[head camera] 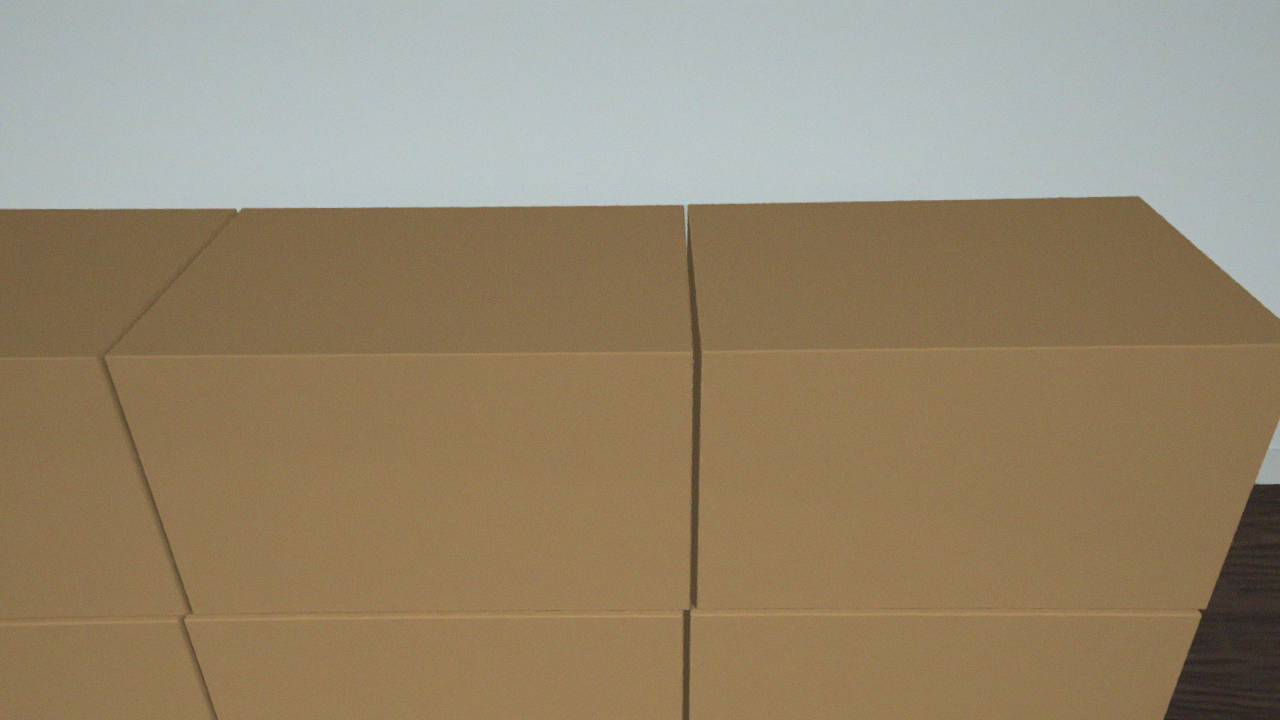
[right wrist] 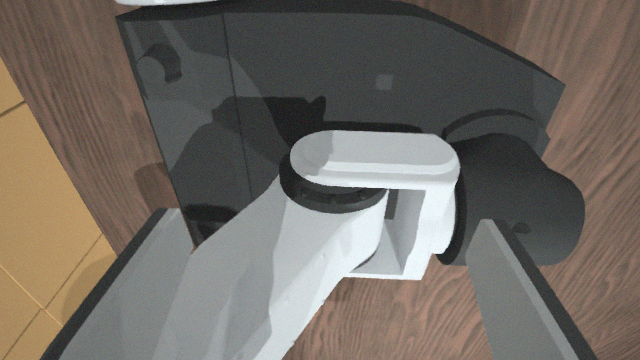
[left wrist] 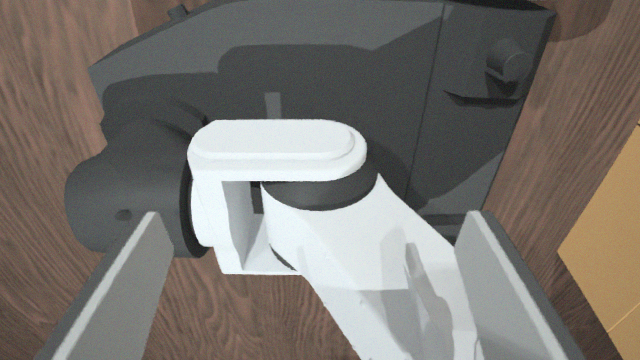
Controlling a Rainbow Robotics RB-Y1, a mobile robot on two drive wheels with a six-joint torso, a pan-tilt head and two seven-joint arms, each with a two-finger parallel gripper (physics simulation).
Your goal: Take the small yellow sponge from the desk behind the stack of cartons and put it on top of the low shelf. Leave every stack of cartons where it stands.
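Frame: origin at the robot's base, x ahead, y left, z up, level; millimetres.
Seen in the pictures: left gripper, fingertip midpoint: [left wrist: 312, 231]; right gripper, fingertip midpoint: [right wrist: 327, 233].
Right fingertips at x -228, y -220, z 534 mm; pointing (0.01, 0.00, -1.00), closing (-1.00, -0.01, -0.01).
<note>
A point is followed by its place in that frame.
Stacked brown cartons [head camera: 438, 483] [left wrist: 607, 235] [right wrist: 40, 175] stand side by side across the head view, with narrow gaps between the stacks. They also show at the right edge of the left wrist view and the left edge of the right wrist view. The yellow sponge, the desk and the low shelf do not show in any view. My left gripper [left wrist: 312, 231] {x -231, y 220, z 534 mm} is open with nothing between its fingers. My right gripper [right wrist: 327, 233] {x -228, y -220, z 534 mm} is open with nothing between its fingers. Both are apart from the cartons.
A pale wall [head camera: 626, 98] {x 1717, y 59, z 914 mm} rises behind the cartons. Dark wood floor [head camera: 1239, 591] {x 1365, y -1152, z 0 mm} [left wrist: 225, 320] {x -566, y -858, z 0 mm} [right wrist: 390, 320] {x -462, y 840, z 0 mm} shows past the right-hand stack and around my base. My dark base [left wrist: 325, 75] {x -219, y 128, z 169 mm} [right wrist: 350, 55] {x -244, y -173, z 169 mm} and white arm parts [left wrist: 280, 140] {x -271, y 102, z 292 mm} [right wrist: 380, 150] {x -282, y -98, z 289 mm} lie beyond the fingers in the wrist views.
</note>
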